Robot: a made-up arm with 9 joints. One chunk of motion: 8 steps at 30 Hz.
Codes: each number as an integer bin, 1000 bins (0 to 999) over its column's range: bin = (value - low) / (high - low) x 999, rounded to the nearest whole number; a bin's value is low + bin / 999 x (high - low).
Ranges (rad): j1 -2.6..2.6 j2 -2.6..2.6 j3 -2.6..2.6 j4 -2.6..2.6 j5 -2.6..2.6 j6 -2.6..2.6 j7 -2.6..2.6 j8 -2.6..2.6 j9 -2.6..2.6
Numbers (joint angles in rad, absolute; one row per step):
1: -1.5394 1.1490 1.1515 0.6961 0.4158 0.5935 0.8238 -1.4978 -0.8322
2: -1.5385 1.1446 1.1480 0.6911 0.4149 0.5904 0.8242 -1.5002 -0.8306
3: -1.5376 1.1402 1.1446 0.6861 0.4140 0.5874 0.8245 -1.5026 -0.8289
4: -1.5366 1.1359 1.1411 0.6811 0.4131 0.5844 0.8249 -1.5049 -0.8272
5: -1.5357 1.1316 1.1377 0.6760 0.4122 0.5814 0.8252 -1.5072 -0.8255
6: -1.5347 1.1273 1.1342 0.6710 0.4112 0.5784 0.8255 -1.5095 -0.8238
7: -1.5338 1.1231 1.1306 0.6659 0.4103 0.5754 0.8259 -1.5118 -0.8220
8: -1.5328 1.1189 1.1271 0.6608 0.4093 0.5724 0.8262 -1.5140 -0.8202
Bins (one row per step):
1: 204 720 721 633 579 614 658 212 340
2: 204 719 720 632 579 613 658 211 340
3: 204 719 719 631 579 612 658 211 340
4: 204 718 719 630 579 612 658 210 341
5: 204 717 718 629 579 611 658 210 341
6: 205 716 717 628 578 611 658 210 341
7: 205 715 717 627 578 610 658 209 342
8: 205 714 716 626 578 609 658 209 342

